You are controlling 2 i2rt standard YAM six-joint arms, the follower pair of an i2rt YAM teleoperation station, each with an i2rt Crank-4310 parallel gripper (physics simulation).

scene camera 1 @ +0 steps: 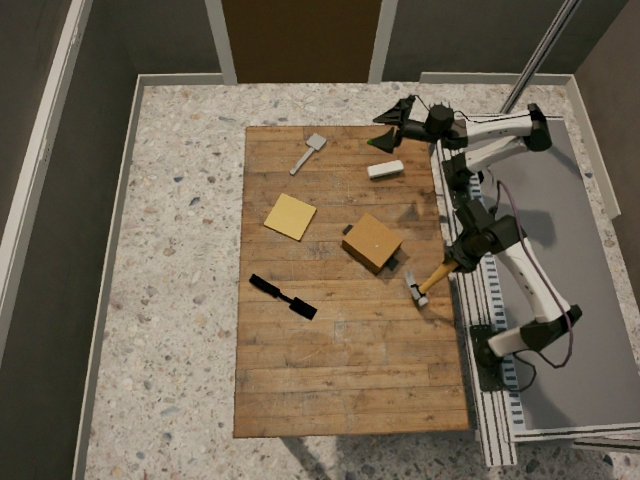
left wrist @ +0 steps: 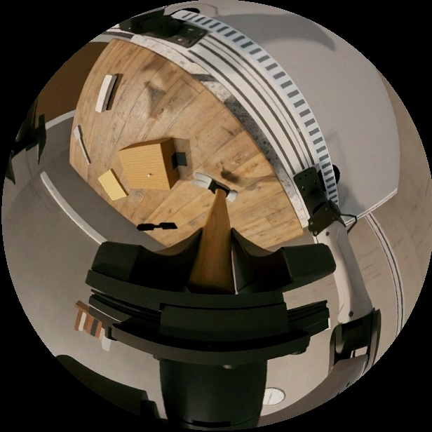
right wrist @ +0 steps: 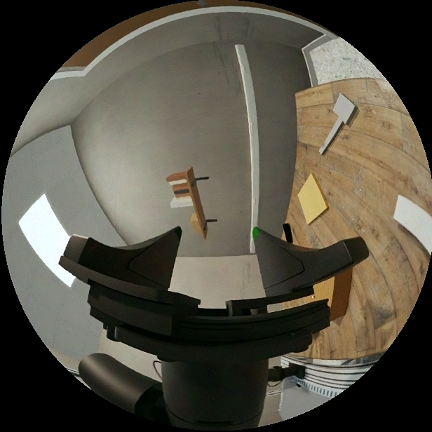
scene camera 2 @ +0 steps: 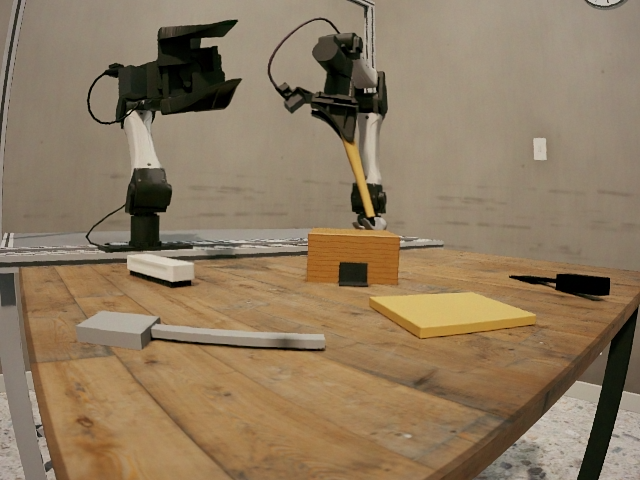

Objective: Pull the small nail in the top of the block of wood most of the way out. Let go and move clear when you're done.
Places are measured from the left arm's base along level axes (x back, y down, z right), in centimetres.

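Where they show: left gripper, fingertip midpoint: (scene camera 1: 448, 266) (scene camera 2: 349, 144); right gripper, fingertip midpoint: (scene camera 1: 369, 131) (scene camera 2: 235, 48); left arm's base at its link origin: (scene camera 1: 485, 357); right arm's base at its link origin: (scene camera 1: 455, 184) (scene camera 2: 145, 250).
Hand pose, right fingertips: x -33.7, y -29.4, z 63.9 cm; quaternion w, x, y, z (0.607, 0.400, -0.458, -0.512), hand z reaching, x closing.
Things, the pixels of their top centre, and the offset from my right fingertips.
- wooden block at its top centre: (scene camera 2: 352, 231) (scene camera 1: 373, 239) dx +1.9, dy +24.5, dz -24.6 cm
- nail at its top centre: (scene camera 1: 376, 246) dx +2.6, dy +23.7, dz -27.4 cm
- white eraser at its top centre: (scene camera 2: 158, 259) (scene camera 1: 385, 167) dx +10.2, dy +28.4, dz +4.9 cm
- grey mallet-like tool at its top centre: (scene camera 2: 196, 329) (scene camera 1: 305, 153) dx -18.5, dy +30.1, dz +13.1 cm
- yellow square pad at its top centre: (scene camera 2: 451, 306) (scene camera 1: 290, 216) dx -25.0, dy +30.3, dz -12.1 cm
- black tool at its top centre: (scene camera 2: 557, 267) (scene camera 1: 282, 294) dx -28.4, dy +28.1, dz -40.6 cm
The wooden block (scene camera 1: 369, 236) (scene camera 2: 353, 249) (left wrist: 145, 162) (right wrist: 344, 280) sits on the table. The nail (scene camera 1: 376, 245) (left wrist: 149, 175) shows as a small pale spot on its top. My left gripper (scene camera 1: 456, 261) (scene camera 2: 350, 139) (left wrist: 216, 229) is shut on the yellow handle of the claw hammer (scene camera 1: 436, 277) (scene camera 2: 360, 173) (left wrist: 216, 215). The hammer hangs tilted with its head low, above the table and apart from the block; in the left wrist view its claw points toward the block. My right gripper (scene camera 1: 371, 131) (scene camera 2: 238, 50) (right wrist: 216, 228) is open and empty, high near the table's far right corner in scene camera 1.
Dark brackets (scene camera 1: 392, 264) (scene camera 2: 353, 274) stand at two sides of the block. A white eraser (scene camera 1: 385, 169) (scene camera 2: 160, 268), a grey mallet-like tool (scene camera 1: 315, 142) (scene camera 2: 118, 329), a yellow square pad (scene camera 1: 290, 217) (scene camera 2: 449, 312) and a black tool (scene camera 1: 302, 307) (scene camera 2: 582, 284) lie around it.
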